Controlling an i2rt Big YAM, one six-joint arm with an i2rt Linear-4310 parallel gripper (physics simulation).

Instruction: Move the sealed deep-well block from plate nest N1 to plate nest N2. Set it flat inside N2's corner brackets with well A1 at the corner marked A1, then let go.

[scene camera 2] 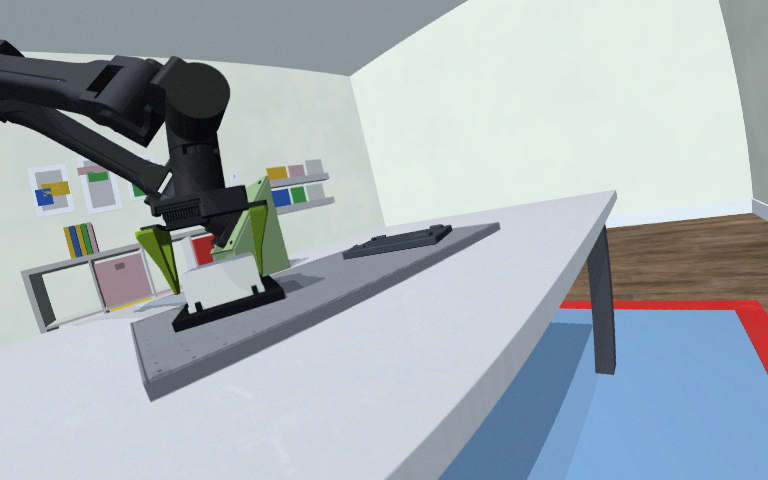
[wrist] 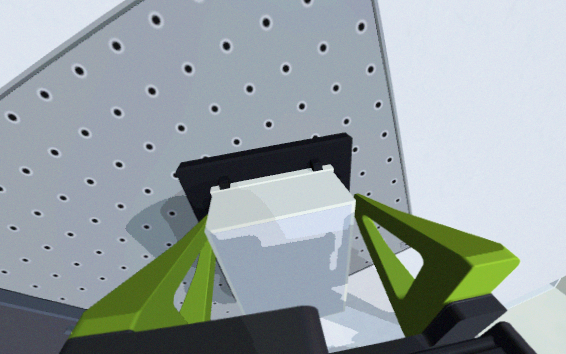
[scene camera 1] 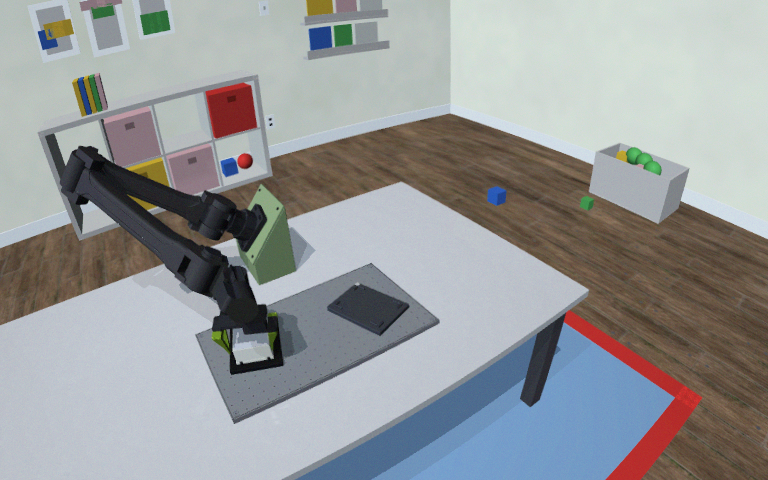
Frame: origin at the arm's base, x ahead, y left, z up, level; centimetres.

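Seen in the pictures: gripper, fingertip midpoint: [scene camera 2: 220,284] [wrist: 285,210] [scene camera 1: 251,350]; arm's base, origin of the base link: [scene camera 2: 232,224] [scene camera 1: 253,228].
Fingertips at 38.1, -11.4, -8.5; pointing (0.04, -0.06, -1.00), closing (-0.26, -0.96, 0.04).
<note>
Offsets run from my fingertips to a thing's top centre, as dx, dy, dz. Level surfaces: height alone.
The sealed deep-well block @[-4.4, +1.4, +2.3] [scene camera 1: 253,353] [scene camera 2: 223,283] [wrist: 280,200] is white with a pale, shiny top. It sits in the black plate nest N1 @[-4.4, +1.4, -0.9] [scene camera 1: 254,369] [scene camera 2: 229,310] [wrist: 270,155], behind small corner brackets. My gripper [scene camera 1: 250,340] [scene camera 2: 219,284] [wrist: 285,210] is open and straddles the block, one green finger at each side. In the wrist view the fingertips look very near its side walls; whether they touch cannot be told. Plate nest N2 @[-3.6, +30.3, -1.3] [scene camera 1: 368,308] [scene camera 2: 396,244] is a dark, empty plate with low corner brackets, right of N1. The A1 marks cannot be read.
Both nests stand on a grey perforated board @[-3.4, +15.6, -3.0] [scene camera 1: 317,350] [scene camera 2: 339,268] [wrist: 225,75] on the pale table @[dz -4.4] [scene camera 1: 453,254] [scene camera 2: 368,367]. A green angled mount [scene camera 1: 277,254] [scene camera 2: 274,243] carries the arm's base behind the board. Shelves, a toy box [scene camera 1: 628,189] and loose blocks are off the table.
</note>
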